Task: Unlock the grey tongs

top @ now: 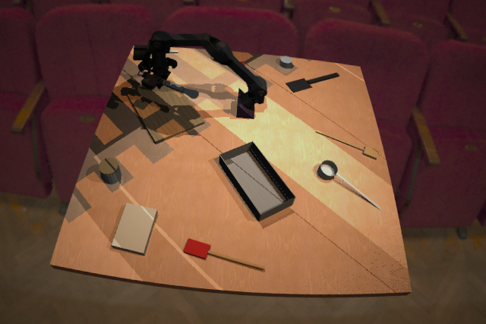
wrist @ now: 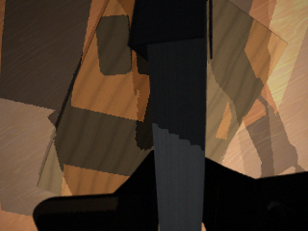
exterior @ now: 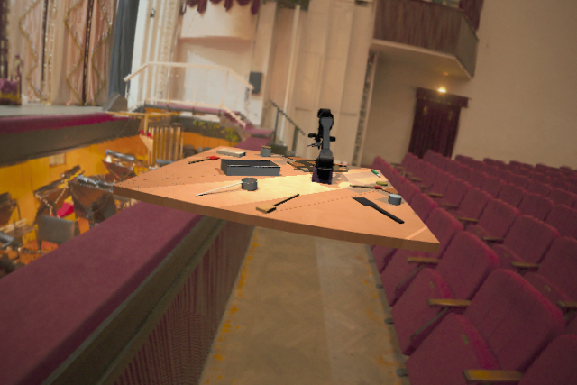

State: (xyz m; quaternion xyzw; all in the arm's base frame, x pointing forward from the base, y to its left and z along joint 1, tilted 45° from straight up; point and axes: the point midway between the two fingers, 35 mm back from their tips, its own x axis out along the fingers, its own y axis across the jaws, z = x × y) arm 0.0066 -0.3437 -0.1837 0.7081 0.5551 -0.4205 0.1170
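Now: gripper tip 120 mm above the wooden board. The rest, counted from my gripper tip: black spatula: 240 mm behind, 730 mm to the left, 120 mm below; white block: 620 mm ahead, 30 mm to the right, 110 mm below; red spatula: 700 mm ahead, 260 mm to the left, 120 mm below.
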